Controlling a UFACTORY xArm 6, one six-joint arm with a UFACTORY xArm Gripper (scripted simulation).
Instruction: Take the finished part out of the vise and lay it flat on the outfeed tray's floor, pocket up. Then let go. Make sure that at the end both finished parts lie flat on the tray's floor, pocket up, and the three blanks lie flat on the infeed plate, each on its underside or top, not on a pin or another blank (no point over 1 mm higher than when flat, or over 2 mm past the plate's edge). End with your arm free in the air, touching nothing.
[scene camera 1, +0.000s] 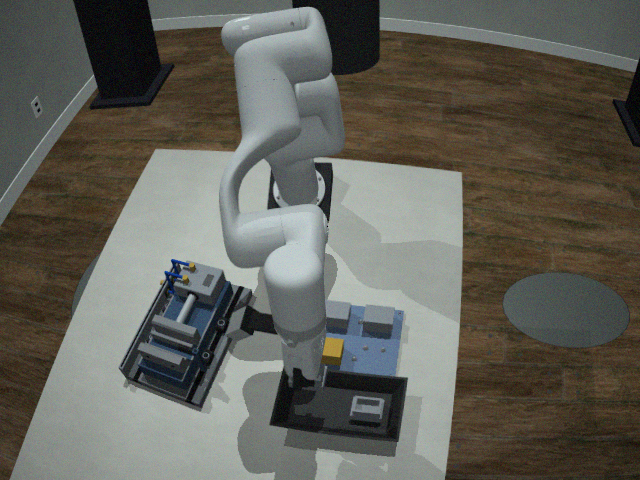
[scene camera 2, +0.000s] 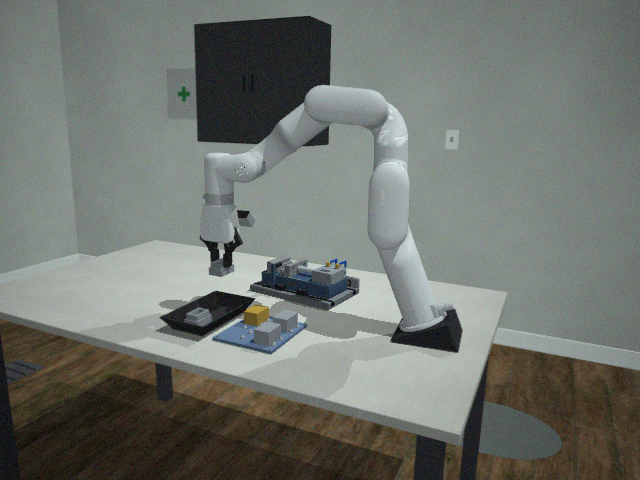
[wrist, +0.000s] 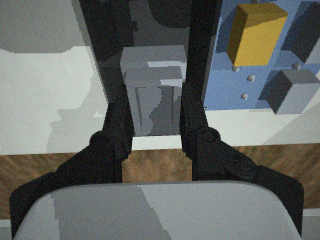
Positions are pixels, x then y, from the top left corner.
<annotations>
The gripper shows in scene camera 1 (307, 373), in scene camera 2 and in the wrist view. The same spot on the gripper: (scene camera 2: 229, 247) is (wrist: 225, 173).
</annotations>
